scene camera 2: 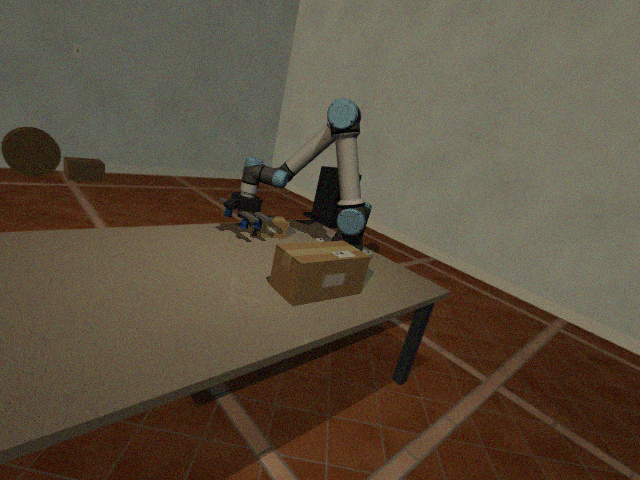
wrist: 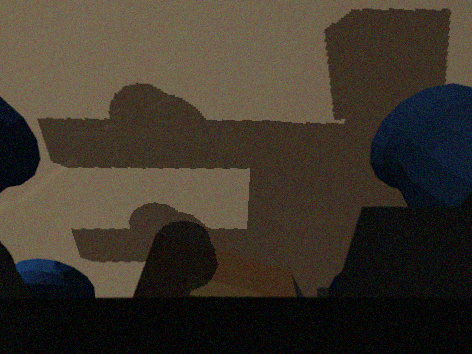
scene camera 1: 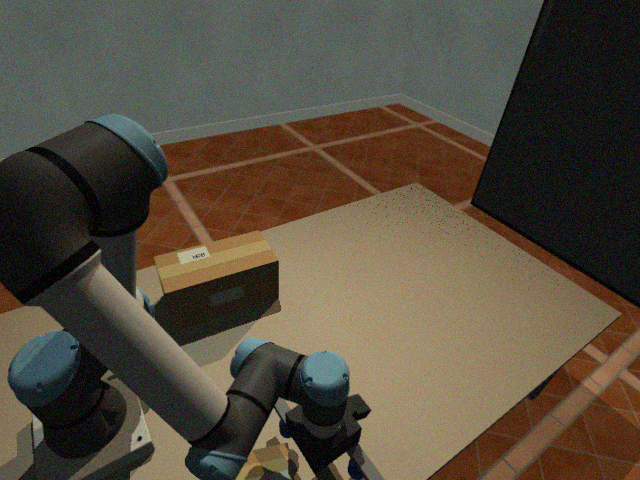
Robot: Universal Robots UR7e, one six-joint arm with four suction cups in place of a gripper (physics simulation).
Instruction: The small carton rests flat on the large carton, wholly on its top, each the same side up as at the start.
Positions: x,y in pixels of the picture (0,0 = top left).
Labels:
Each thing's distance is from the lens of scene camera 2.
large carton (scene camera 2: 302,273): 111 cm

